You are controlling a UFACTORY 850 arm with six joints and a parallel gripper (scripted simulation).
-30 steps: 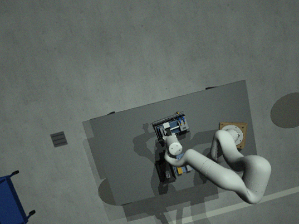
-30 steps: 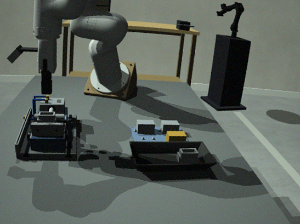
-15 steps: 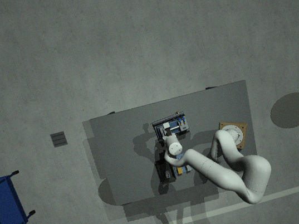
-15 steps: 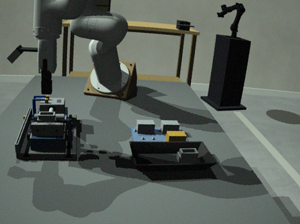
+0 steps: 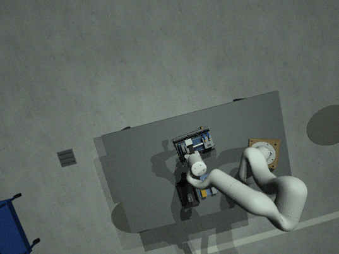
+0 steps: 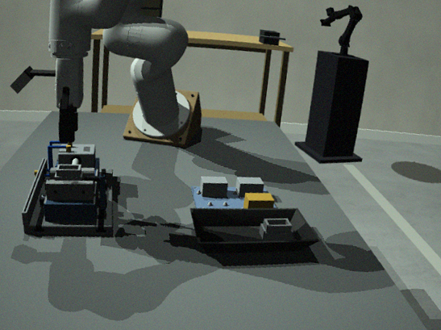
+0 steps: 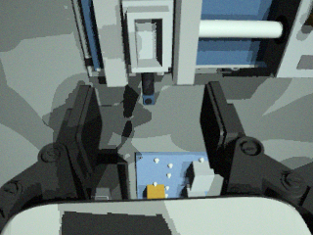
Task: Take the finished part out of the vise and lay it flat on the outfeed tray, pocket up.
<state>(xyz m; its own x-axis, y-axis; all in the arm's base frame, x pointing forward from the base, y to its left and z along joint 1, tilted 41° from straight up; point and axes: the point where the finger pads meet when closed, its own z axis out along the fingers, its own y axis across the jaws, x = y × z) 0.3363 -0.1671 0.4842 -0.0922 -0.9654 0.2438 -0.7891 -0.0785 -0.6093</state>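
Now: hand 12 cm above the white screw rod, 8 cm past it and 1 cm to the right of it. Also, from my hand: yellow block (42 cm to the left, 17 cm below, 5 cm ahead); blue plate (38 cm to the left, 20 cm below).
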